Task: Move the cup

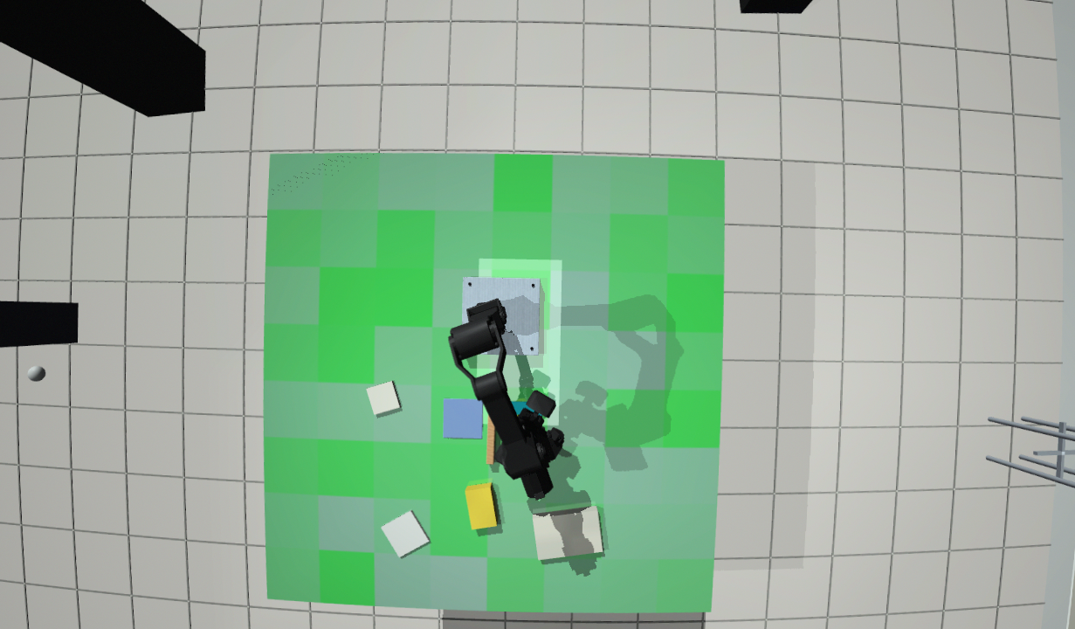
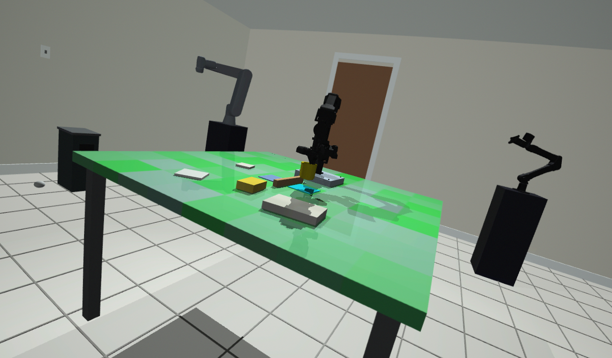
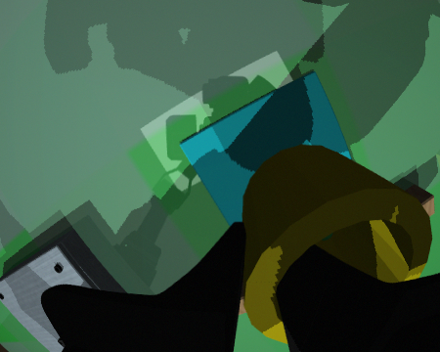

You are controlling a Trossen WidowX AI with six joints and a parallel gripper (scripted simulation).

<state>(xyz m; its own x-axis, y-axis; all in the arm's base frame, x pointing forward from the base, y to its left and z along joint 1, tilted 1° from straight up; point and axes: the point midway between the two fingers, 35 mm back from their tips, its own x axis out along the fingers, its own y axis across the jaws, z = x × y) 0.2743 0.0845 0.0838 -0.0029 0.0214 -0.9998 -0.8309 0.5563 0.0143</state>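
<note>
My gripper tip is now 90 mm above the cyan pad, 20 mm short of it and 10 mm to the left of it. The rest, counted from my gripper tip: blue pad: 180 mm to the right, 90 mm below, 10 mm ahead; then wooden bar: 100 mm to the right, 80 mm below, 20 mm ahead; then olive-yellow cup: 20 mm to the right, 20 mm ahead.
</note>
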